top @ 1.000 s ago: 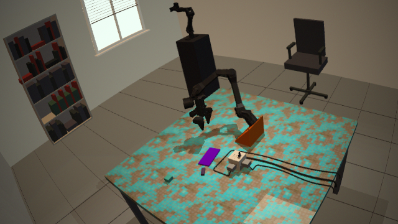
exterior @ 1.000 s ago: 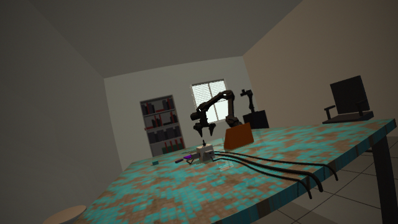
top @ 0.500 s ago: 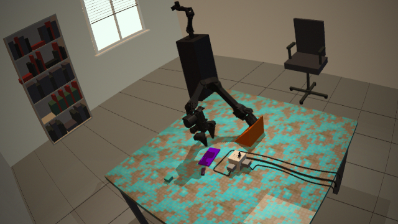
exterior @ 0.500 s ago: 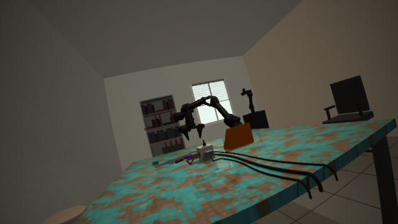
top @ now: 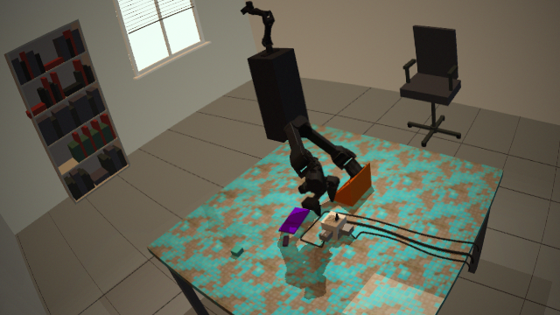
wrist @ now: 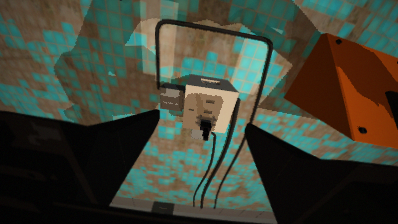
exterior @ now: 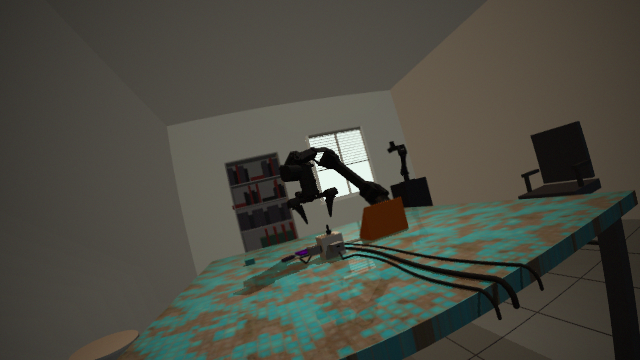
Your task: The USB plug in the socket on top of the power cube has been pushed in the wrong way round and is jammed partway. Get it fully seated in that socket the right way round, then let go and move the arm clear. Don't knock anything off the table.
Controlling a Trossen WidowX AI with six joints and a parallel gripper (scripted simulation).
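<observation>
My gripper tip is now 10 mm past the dark USB plug, 40 mm to the right of it and 40 mm above it. Round my gripper tip: teal cube: 290 mm ahead, 270 mm to the right, 120 mm below; then flat purple slab: 10 mm ahead, 190 mm to the right, 130 mm below; then small purple stick: 130 mm ahead, 130 mm to the right, 130 mm below.
</observation>
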